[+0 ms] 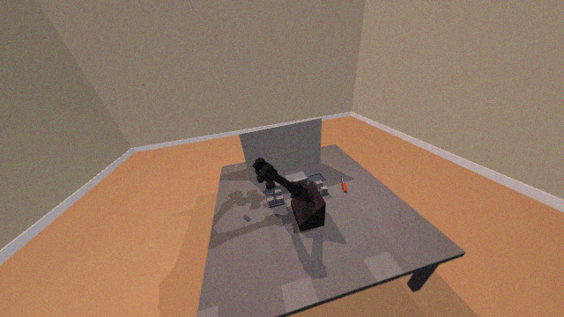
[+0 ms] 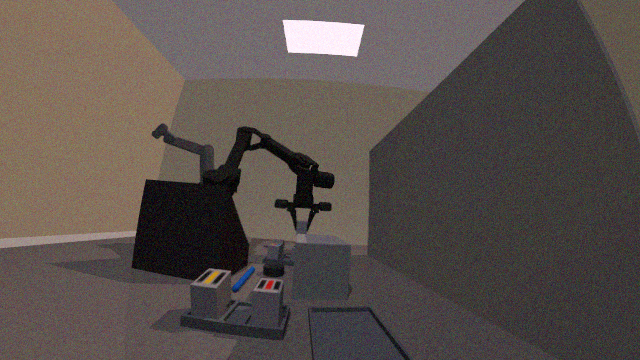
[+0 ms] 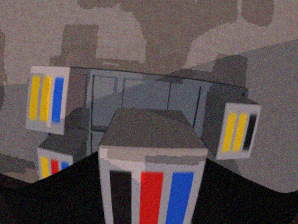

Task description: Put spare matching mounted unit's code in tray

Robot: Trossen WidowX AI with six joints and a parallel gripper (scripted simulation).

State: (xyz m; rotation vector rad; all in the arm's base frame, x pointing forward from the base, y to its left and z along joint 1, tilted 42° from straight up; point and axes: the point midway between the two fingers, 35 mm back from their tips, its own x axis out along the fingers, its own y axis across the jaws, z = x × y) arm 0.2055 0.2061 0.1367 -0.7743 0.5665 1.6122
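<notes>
My gripper tip is 390 mm to the left of the dark tray, 140 mm short of it and 90 mm above it. From my gripper tip the other things lie so: blue marker pen 250 mm to the right, 90 mm below, 70 mm behind; grey mounted unit 200 mm to the right, 80 mm ahead, 40 mm below; small dark hex key 180 mm to the left, 160 mm behind, 90 mm below.
</notes>
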